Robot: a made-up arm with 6 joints.
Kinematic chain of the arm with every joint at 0, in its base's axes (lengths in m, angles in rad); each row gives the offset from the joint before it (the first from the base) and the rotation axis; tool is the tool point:
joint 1: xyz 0 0 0.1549 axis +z
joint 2: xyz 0 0 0 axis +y
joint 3: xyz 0 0 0.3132 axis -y
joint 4: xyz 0 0 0 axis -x
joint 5: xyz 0.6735 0 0 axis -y
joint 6: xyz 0 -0.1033 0 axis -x
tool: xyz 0 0 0
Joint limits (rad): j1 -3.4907..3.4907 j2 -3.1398..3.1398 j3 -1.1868..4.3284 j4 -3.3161..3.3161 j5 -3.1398..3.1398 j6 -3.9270..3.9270
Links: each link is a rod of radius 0.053 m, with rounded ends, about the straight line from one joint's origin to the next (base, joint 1, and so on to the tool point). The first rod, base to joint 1, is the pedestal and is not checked.
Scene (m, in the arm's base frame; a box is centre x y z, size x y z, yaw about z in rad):
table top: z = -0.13
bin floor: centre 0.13 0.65 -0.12 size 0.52 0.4 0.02 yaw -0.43
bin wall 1: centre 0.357 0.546 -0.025 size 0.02 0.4 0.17 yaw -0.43
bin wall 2: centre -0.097 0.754 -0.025 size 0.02 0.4 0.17 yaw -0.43
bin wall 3: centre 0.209 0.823 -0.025 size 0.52 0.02 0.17 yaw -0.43
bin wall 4: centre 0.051 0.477 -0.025 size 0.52 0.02 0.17 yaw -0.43
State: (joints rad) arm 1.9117 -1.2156 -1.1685 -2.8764 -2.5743 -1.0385
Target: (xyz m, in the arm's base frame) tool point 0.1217 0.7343 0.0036
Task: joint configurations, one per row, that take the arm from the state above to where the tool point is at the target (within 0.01 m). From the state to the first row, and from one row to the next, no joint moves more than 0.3 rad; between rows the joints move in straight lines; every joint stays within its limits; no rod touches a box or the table.
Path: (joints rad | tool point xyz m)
1: 1.8197 -0.9468 -0.9947 -2.9015 -2.5743 -1.0385 | -0.2001 0.3798 0.2811
2: 1.7278 -0.6780 -0.8209 -2.9265 -2.5743 -1.0385 | -0.1727 0.4455 0.2811
3: 1.6358 -0.4093 -0.6471 -2.9516 -2.5743 -1.0385 | -0.1353 0.5176 0.2646
4: 1.5438 -0.1405 -0.4732 -2.9766 -2.5743 -1.0385 | -0.0860 0.5897 0.2290
5: 1.4518 0.1283 -0.2994 -3.0017 -2.5743 -1.0385 | -0.0248 0.6545 0.1731
6: 1.3599 0.3971 -0.1256 -3.0268 -2.5743 -1.0385 | 0.0459 0.7048 0.0973
7: 1.2679 0.6659 0.0482 -3.0518 -2.5743 -1.0385 | 0.1217 0.7343 0.0036

